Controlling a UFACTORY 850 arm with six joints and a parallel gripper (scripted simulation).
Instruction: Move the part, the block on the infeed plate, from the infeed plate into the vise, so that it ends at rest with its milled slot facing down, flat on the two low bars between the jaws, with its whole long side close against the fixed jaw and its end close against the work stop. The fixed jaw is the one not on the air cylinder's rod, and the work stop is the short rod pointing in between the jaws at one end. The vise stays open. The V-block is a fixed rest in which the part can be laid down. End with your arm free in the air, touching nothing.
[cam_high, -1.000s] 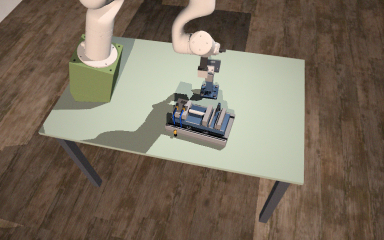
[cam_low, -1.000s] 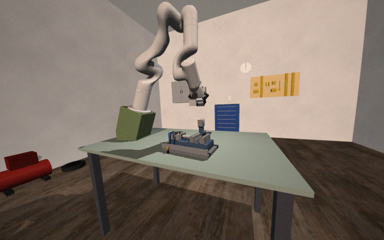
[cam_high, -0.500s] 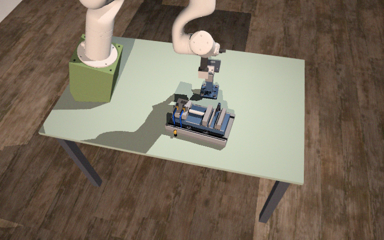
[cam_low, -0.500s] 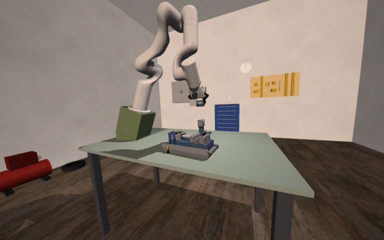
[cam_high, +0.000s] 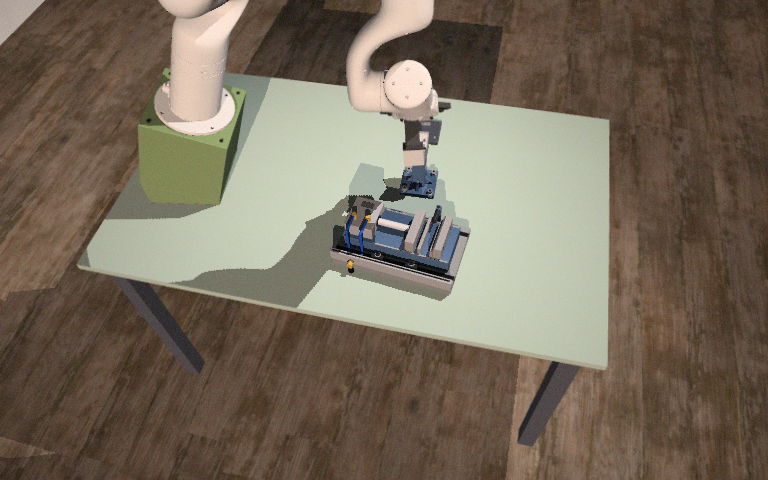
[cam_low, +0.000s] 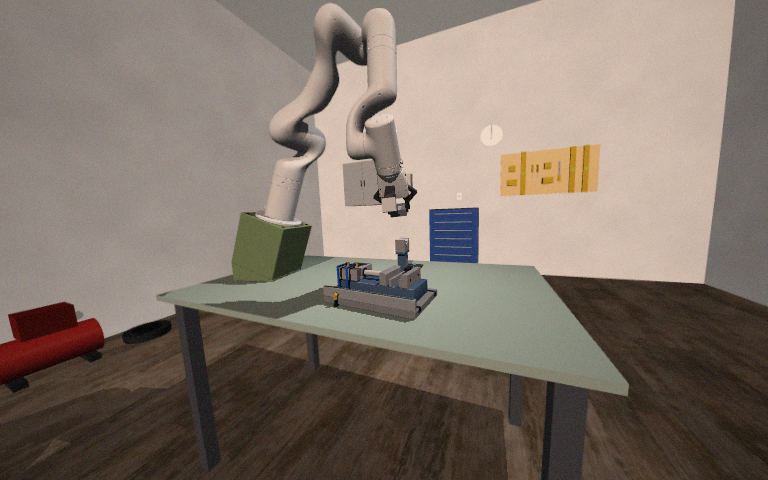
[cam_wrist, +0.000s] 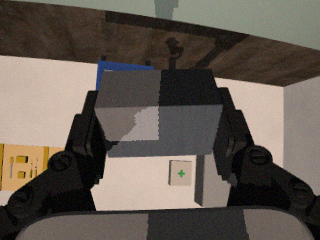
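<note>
The fixed jaw lies 80 mm ahead of my hand, 200 mm to the right of it and 200 mm below it. The rest, counted from my hand: part 10 mm to the left, 10 mm below; blue post 10 mm ahead, 30 mm to the left, 220 mm below; work stop 60 mm ahead, 140 mm to the right, 190 mm below.
</note>
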